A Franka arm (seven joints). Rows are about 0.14 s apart.
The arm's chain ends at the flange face. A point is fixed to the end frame.
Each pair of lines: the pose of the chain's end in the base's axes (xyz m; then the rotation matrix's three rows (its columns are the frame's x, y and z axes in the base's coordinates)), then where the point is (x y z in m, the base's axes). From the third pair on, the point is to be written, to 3 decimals.
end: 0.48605 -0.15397 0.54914; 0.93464 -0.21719 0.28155; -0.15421 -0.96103 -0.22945; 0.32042 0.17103 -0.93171
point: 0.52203 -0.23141 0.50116
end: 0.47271 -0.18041 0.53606; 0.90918 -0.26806 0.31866; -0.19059 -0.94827 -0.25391; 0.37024 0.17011 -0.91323
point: 0.50765 -0.25998 0.49088
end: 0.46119 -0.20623 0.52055; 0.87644 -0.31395 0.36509; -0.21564 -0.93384 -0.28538; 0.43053 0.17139 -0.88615
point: 0.496 -0.288 0.479
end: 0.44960 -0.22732 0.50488; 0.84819 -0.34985 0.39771; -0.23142 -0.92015 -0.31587; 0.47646 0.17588 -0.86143
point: 0.484 -0.311 0.467
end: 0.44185 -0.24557 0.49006; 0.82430 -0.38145 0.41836; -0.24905 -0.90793 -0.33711; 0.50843 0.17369 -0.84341
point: 0.475 -0.331 0.454
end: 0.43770 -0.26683 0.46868; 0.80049 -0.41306 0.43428; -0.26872 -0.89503 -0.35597; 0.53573 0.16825 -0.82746
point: 0.469 -0.353 0.435
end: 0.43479 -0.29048 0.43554; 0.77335 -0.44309 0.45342; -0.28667 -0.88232 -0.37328; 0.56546 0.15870 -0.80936
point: 0.465 -0.378 0.403
